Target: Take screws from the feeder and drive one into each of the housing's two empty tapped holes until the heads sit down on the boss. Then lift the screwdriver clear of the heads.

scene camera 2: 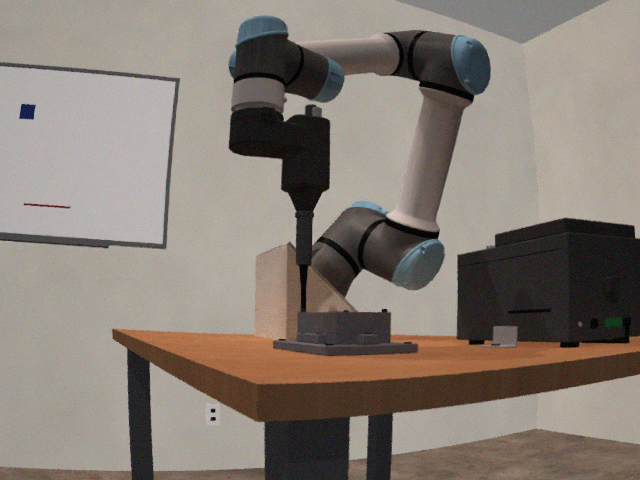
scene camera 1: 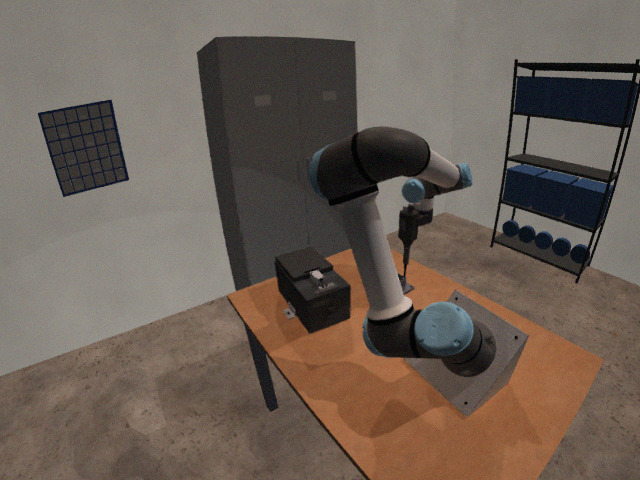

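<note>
Black screw feeder [scene camera 1: 315, 319], visible.
</note>
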